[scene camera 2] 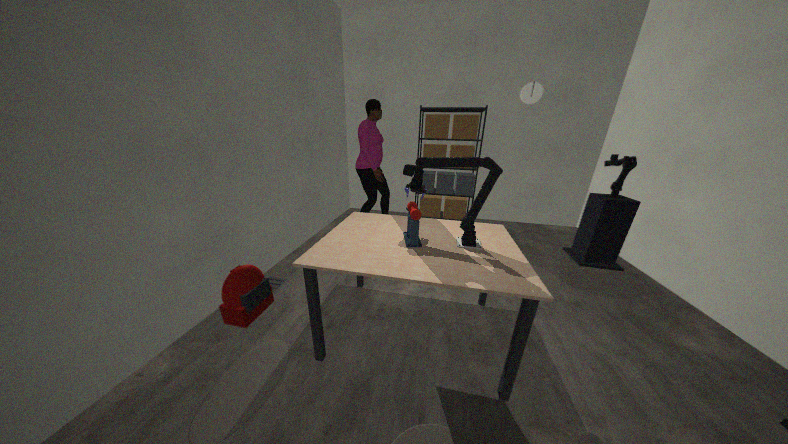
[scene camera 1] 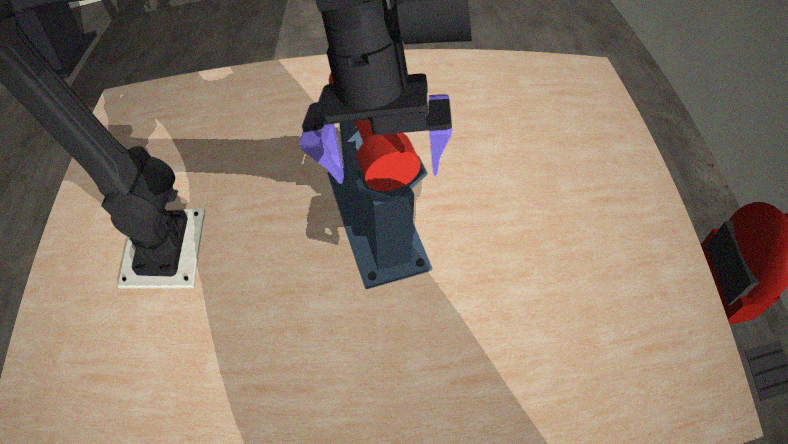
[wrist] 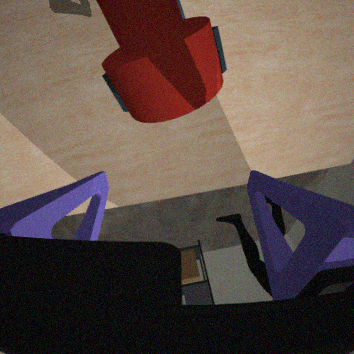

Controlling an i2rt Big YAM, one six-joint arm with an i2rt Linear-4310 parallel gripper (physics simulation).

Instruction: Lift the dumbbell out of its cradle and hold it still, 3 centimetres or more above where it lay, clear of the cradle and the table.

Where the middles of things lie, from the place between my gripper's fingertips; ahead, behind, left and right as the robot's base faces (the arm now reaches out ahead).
Scene:
Now: the red dumbbell (scene camera 1: pixel 388 162) 20 mm behind my hand, 130 mm to the left of it and 40 mm below it. From my hand the other things lie so: blue-grey cradle (scene camera 1: pixel 379 224) 20 mm behind, 120 mm to the left, 150 mm below.

